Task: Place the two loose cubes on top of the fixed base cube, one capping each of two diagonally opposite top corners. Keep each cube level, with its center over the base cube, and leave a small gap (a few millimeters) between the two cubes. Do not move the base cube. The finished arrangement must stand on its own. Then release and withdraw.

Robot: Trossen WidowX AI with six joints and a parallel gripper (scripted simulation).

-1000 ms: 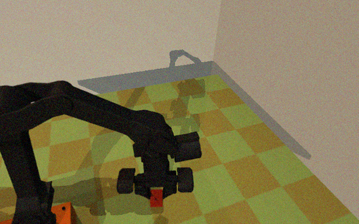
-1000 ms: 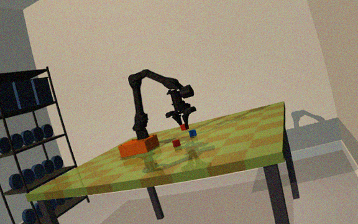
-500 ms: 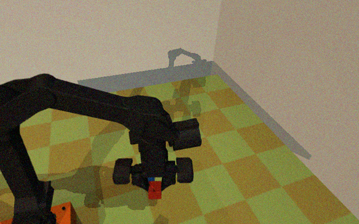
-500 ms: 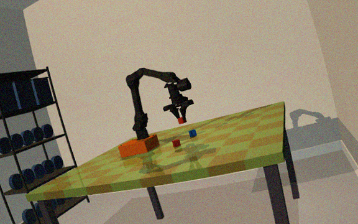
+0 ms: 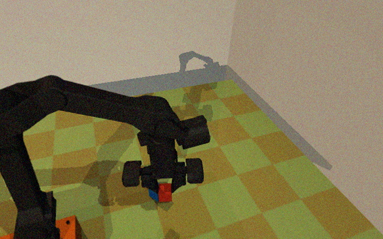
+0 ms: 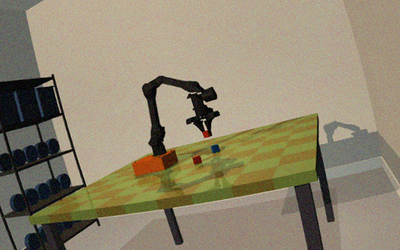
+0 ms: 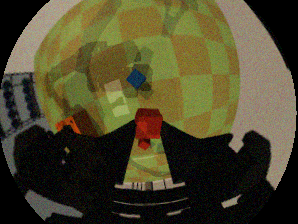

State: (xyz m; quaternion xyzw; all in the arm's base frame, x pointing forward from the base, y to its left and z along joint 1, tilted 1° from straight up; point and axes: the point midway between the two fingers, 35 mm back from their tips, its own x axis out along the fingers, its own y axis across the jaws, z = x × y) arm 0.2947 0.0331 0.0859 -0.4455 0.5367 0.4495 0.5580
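My gripper tip is 10 mm past the blue cube, 70 mm to the right of it and 100 mm above it.
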